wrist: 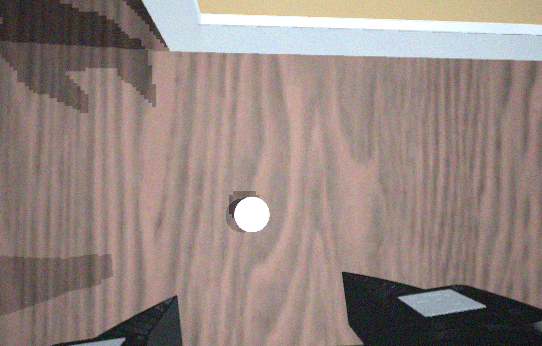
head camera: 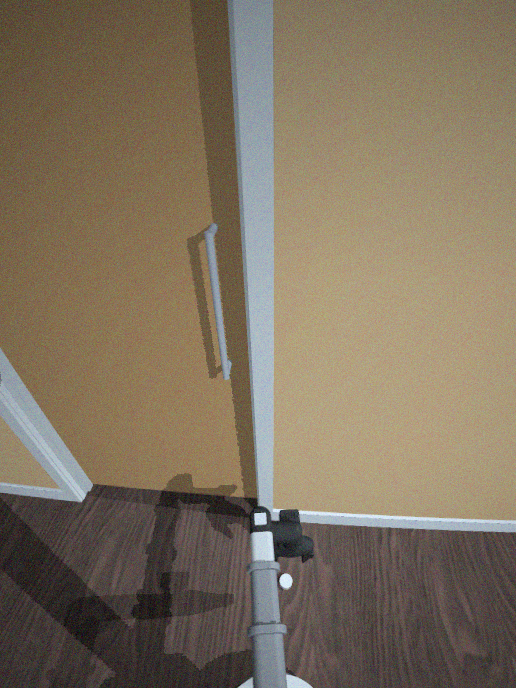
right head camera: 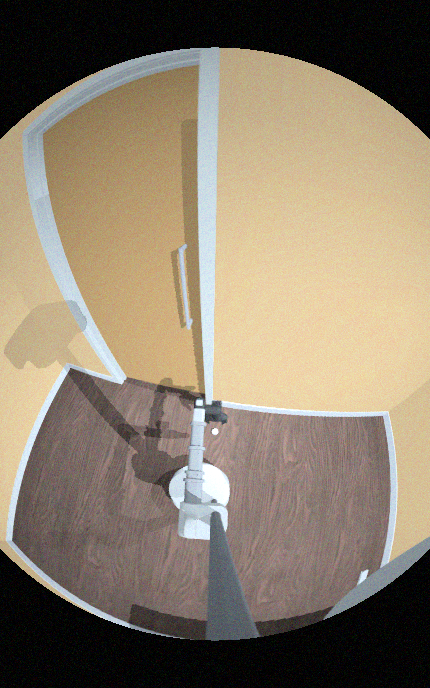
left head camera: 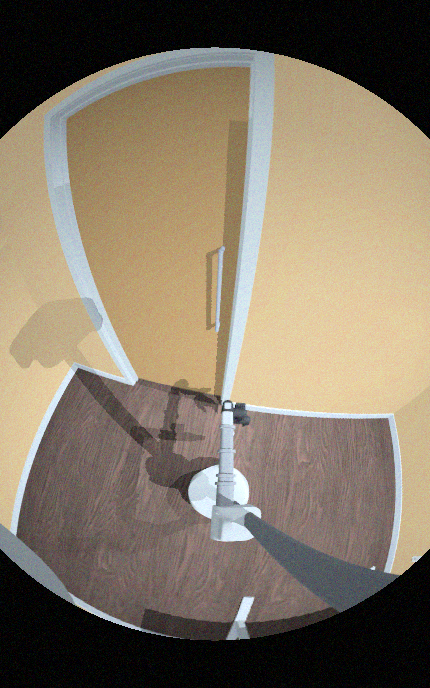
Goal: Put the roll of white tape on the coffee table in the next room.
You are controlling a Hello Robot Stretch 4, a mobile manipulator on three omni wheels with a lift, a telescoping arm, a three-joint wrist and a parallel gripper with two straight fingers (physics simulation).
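Frame: origin at the robot's base, x right, y ahead, z up, level; centimetres.
Seen in the pictures: gripper, between the fingertips: (wrist: 264, 309) (head camera: 289, 559) (right head camera: 215, 422) (left head camera: 235, 424).
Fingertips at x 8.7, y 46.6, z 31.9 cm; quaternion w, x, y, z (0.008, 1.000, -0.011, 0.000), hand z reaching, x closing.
Offsets run from my fingertips to a thing's top centre. "spot": to the spot under its first point.
The roll of white tape @(dz -32.3, dx +0.1, dy +2.3 cm) (head camera: 285, 581) (right head camera: 215, 431) (wrist: 251, 214) shows as a small white disc on the dark wooden floor, near the foot of the door frame. My gripper (wrist: 264, 309) is open and empty, raised well above the floor. In the wrist view its two black fingers stand wide apart at the bottom edge, with the tape beyond them and slightly left of their middle. In the head view the dark gripper body (head camera: 288, 536) is at the arm's end, and the tape shows beside the arm. The coffee table does not show in these views.
A tan door (head camera: 138, 277) (left head camera: 152, 213) (right head camera: 116, 202) with a long bar handle @(spot: dz +79.3, dx -16.2, dy +31.8 cm) (head camera: 217, 302) (left head camera: 219, 289) (right head camera: 185, 286) stands ahead-left in a white frame (head camera: 258, 222). A tan wall (head camera: 394, 277) is ahead-right. My round white base (left head camera: 200, 489) (right head camera: 218, 489) is behind the gripper.
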